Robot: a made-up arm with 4 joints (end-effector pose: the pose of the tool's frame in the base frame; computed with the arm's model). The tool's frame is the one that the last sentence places. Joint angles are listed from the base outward.
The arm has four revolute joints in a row. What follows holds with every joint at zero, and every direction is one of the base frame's. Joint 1 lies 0.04 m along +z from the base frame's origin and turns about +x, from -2.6 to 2.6 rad. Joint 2 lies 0.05 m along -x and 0.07 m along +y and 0.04 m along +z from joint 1 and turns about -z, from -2.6 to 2.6 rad. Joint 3 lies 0.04 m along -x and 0.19 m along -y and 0.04 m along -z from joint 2 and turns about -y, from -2.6 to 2.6 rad. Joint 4 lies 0.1 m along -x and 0.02 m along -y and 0.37 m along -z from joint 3 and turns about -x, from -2.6 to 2.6 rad. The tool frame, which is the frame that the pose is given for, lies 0.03 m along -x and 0.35 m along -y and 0.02 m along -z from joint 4; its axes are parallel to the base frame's.
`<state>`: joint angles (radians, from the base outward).
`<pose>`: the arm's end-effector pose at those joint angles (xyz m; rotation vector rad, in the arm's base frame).
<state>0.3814 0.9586 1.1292 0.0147</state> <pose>-0.3635 -0.3206 -0.3924 -0.2288 -0.8396 -1.0265</pose>
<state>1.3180 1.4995 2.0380 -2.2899</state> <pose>0.0263 -0.2827 -0.4016 1.2400 -1.7547 -0.0606</pose>
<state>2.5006 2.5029 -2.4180 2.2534</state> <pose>-0.0533 -0.1488 -0.0366 2.8100 0.0651 1.3997</pose>
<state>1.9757 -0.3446 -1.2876 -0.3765</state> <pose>-0.4109 0.2626 -0.5227 1.7416 0.7947 1.3157</pose>
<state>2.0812 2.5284 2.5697 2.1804</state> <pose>-0.1533 -0.0053 0.0703 -2.8126 1.1696 -0.3141</pose>
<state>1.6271 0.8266 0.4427 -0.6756</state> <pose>-0.3275 0.6191 -0.2491 1.9337 0.0018 -1.0917</pose>
